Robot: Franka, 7 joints.
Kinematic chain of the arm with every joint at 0, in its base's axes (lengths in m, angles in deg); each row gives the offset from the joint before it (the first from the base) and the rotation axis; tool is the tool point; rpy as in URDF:
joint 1: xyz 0 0 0.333 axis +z
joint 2: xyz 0 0 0 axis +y
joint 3: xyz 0 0 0.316 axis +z
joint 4: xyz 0.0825 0 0 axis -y
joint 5: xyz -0.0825 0 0.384 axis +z
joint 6: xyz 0 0 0 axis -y
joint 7: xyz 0.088 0 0 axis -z
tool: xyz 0 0 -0.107 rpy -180 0 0
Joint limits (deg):
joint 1: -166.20..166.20
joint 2: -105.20..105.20
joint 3: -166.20..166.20
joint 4: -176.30..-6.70
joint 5: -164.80..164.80
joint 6: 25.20..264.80
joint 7: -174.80..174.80
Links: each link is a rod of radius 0.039 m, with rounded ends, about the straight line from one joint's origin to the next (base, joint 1, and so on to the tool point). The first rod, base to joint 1, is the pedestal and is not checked.
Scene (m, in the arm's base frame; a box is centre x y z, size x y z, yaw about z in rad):
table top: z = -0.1
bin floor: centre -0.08 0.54 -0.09 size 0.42 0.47 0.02 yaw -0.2
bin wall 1: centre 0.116 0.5 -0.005 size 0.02 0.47 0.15 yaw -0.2
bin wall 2: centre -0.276 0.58 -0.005 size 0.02 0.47 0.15 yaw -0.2
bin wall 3: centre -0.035 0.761 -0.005 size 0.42 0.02 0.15 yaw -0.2
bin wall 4: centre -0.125 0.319 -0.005 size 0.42 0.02 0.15 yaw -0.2
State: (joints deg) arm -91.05 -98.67 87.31 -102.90 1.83 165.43 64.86
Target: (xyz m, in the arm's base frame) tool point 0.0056 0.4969 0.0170
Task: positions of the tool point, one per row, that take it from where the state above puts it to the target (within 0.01 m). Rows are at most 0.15 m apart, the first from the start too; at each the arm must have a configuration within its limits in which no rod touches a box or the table.
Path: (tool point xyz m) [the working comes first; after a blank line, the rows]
Joints at the target: -31.28 -69.21 131.74 -126.54 -2.82 164.99 64.86
Straight joint move there: touches bin wall 1.

1: 0.5342 0.4060 0.3232
2: 0.4409 0.4659 0.3206
3: 0.3384 0.5074 0.3064
4: 0.2288 0.5283 0.2837
5: 0.1158 0.5256 0.2553
6: 0.0056 0.4969 0.2246
7: 0.0044 0.5099 0.1280
8: 0.0056 0.4969 0.0170

